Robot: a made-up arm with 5 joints.
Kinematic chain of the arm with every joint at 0, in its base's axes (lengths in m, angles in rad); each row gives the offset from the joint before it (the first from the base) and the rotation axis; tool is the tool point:
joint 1: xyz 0 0 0.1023 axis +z
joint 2: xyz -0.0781 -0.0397 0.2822 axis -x
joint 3: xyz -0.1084 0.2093 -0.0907 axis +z
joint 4: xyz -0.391 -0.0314 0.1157 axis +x
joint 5: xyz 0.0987 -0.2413 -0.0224 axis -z
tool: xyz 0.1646 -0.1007 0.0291
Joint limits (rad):
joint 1: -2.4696..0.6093
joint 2: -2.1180..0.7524
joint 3: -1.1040..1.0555
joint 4: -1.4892..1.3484
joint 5: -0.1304..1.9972
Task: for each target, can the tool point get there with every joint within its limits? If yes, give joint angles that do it. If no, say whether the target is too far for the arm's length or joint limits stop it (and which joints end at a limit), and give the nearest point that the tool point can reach.
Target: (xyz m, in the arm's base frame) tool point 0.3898 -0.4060 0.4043
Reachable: no: joint limits stop it (at a limit: joint 1, joint 3) | nearest point 0.2282 -0.3547 0.3991 | short by 0.170 m
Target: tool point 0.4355 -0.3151 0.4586
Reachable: no: joint limits stop it (at a limit: joint 1, joint 2, joint 3) | nearest point 0.3708 -0.1771 0.4315 | short by 0.155 m
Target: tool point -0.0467 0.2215 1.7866
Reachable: no: too far | nearest point -0.0896 0.4250 1.0814 | short by 0.735 m
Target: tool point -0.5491 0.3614 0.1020
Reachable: yes | joints -0.6325 0.1280 -0.2245 0.9291 1.7530
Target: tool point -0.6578 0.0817 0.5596
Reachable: yes | joints -0.7894 -0.9694 0.3157 -1.2348 1.6349
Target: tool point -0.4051 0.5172 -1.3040
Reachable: no: too far | nearest point -0.3114 0.3975 -0.2323 | short by 1.082 m
